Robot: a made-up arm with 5 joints.
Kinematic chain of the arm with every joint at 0, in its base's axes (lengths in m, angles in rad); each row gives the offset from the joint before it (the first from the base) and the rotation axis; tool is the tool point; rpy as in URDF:
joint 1: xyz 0.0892 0 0.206 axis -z
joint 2: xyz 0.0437 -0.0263 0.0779 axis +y
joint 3: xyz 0.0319 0 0.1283 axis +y
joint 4: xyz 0.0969 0 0.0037 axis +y
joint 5: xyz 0.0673 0.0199 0 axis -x
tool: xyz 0 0 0 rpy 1.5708 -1.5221 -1.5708
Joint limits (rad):
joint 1: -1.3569..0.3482
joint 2: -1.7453..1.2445
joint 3: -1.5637..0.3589
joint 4: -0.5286..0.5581
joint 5: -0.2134..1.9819
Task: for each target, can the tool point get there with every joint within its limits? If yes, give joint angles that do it. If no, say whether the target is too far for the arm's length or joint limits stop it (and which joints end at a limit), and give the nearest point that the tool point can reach.
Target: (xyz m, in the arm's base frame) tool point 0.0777 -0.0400 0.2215
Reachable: no: joint limits stop it (at a limit: joint 1, joint 2, joint 3, joint 4) | nearest point 0.2172 -0.0533 0.1419 | short by 0.161 m
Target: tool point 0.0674 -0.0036 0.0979
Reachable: no: joint limits stop it (at a limit: joint 1, joint 2, joint 3, joint 4) | nearest point 0.1249 0.1340 0.1419 | short by 0.155 m
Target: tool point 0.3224 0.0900 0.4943
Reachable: yes | joints -0.3939 0.4167 -1.0310 -0.1618 1.0060
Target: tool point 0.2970 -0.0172 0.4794
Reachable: yes | joints 0.0517 -0.1405 -0.2569 0.0469 0.2213
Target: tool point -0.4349 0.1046 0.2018
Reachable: no: too far | nearest point -0.1552 0.0488 0.2601 | short by 0.291 m
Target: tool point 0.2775 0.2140 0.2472
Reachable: yes | joints -0.8717 0.7962 -0.0408 -0.1211 1.3545
